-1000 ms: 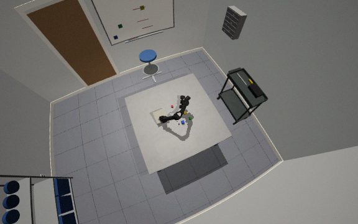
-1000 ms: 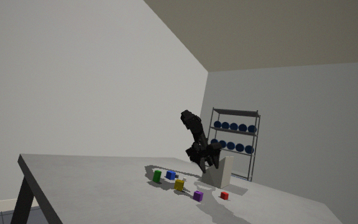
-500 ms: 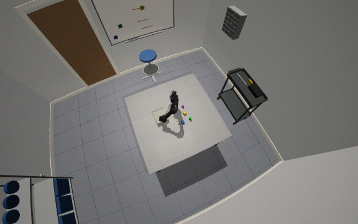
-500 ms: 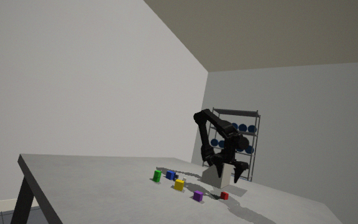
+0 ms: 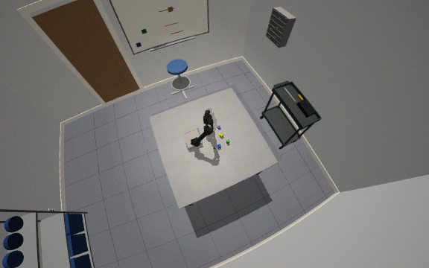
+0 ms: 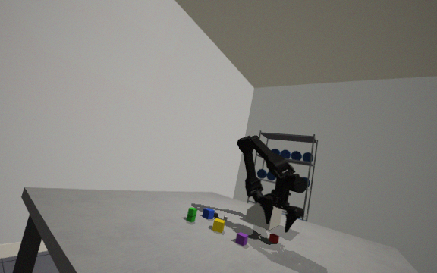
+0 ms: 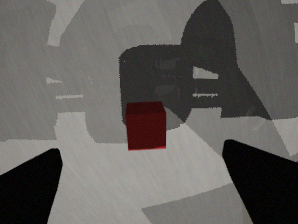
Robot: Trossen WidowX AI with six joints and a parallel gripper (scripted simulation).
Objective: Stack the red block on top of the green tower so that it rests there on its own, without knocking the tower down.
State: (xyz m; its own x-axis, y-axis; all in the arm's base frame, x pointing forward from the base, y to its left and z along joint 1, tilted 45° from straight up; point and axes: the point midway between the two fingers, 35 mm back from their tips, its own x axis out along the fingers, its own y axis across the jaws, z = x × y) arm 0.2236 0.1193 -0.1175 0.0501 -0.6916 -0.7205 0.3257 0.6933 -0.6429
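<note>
Right now my gripper tip is 4 cm above the red block. Also, from my gripper tip: blue block 5 cm ahead, 31 cm to the right, 4 cm below; purple block 15 cm ahead, 7 cm to the right, 4 cm below; yellow block 13 cm ahead, 18 cm to the right, 4 cm below.
</note>
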